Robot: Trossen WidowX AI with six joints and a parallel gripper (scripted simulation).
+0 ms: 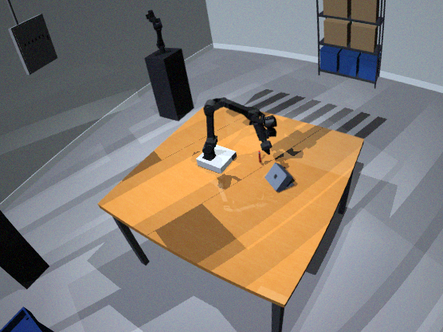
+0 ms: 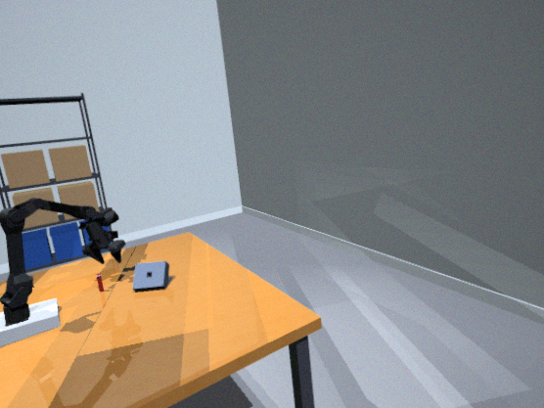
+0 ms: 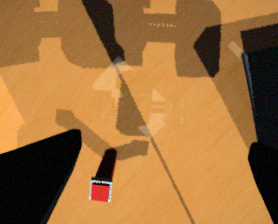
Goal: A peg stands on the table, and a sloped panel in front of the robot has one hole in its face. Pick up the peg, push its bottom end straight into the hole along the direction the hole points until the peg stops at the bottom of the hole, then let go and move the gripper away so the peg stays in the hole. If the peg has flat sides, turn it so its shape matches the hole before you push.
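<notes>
The red peg lies 6 cm behind my gripper tip and 5 cm below it. Also, from my gripper tip: sloped panel (13 cm ahead, 12 cm to the right, 7 cm below).
</notes>
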